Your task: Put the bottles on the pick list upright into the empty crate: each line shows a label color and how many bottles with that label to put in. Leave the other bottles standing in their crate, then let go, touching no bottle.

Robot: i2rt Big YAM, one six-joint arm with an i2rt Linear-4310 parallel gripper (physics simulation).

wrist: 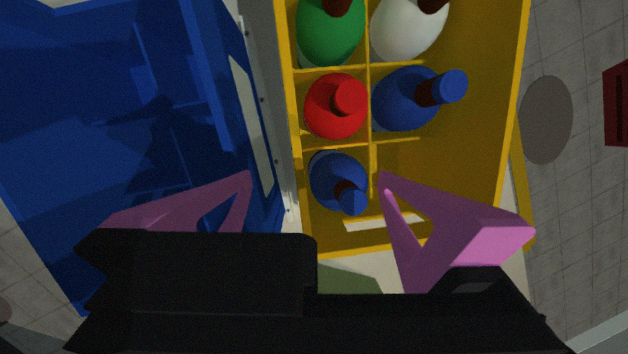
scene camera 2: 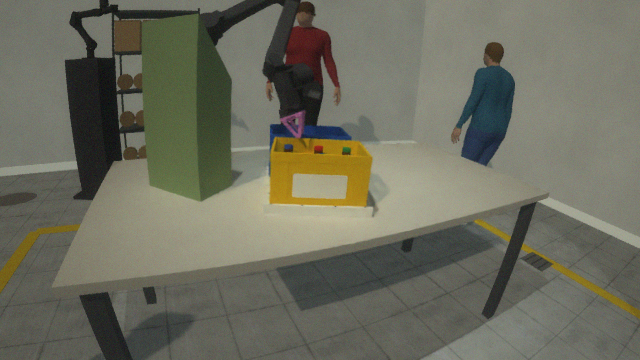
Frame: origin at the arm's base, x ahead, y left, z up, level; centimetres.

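Where they show: gripper, fingertip midpoint: (wrist: 314, 177) (scene camera 2: 300, 136); arm's base at its link origin: (scene camera 2: 180, 52).
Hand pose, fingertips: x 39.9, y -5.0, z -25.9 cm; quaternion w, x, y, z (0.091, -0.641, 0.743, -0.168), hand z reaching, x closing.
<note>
Each offset is from my fingertips to the top centre of the thing. "spot": to the spot under its first point. Level surfaces: height alone.
The yellow crate {dz -1.0, dx +5.1, dy -8.2 cm} (scene camera 2: 280, 180) (wrist: 470, 150) holds upright bottles in cells: green {dz -2.2, dx +14.0, dy -4.7 cm} (scene camera 2: 346, 150) (wrist: 330, 42), red {dz -2.2, dx +5.4, dy -4.1 cm} (scene camera 2: 318, 149) (wrist: 325, 122) and blue {dz -2.2, dx -3.7, dy -3.3 cm} (scene camera 2: 288, 148) (wrist: 330, 175) in one row; white {spot: dz -6.8, dx +11.3, dy -11.3 cm} (wrist: 402, 32) and another blue {dz -2.2, dx +5.1, dy -12.8 cm} (wrist: 395, 102) in the other. The other row's end cell beside the near blue bottle is empty. The blue crate {dz -1.0, dx +4.0, dy +15.0 cm} (scene camera 2: 325, 132) (wrist: 50, 90) stands alongside; no bottle is visible in its shown part. My gripper (scene camera 2: 298, 134) (wrist: 314, 177) is open and empty above the yellow crate's end, its fingertips on either side of the near blue bottle in the wrist view. The pick list does not show.
A tall green block (scene camera 2: 172, 110) stands on the table {dz -18.5 cm} (scene camera 2: 175, 235) left of the crates. A white base {spot: dz -16.7, dx +5.0, dy -18.6 cm} (scene camera 2: 320, 210) lies under the yellow crate. Two people, in red (scene camera 2: 310, 47) and teal (scene camera 2: 492, 100), stand behind the table. A black pedestal (scene camera 2: 95, 120) and shelf are at the back left.
</note>
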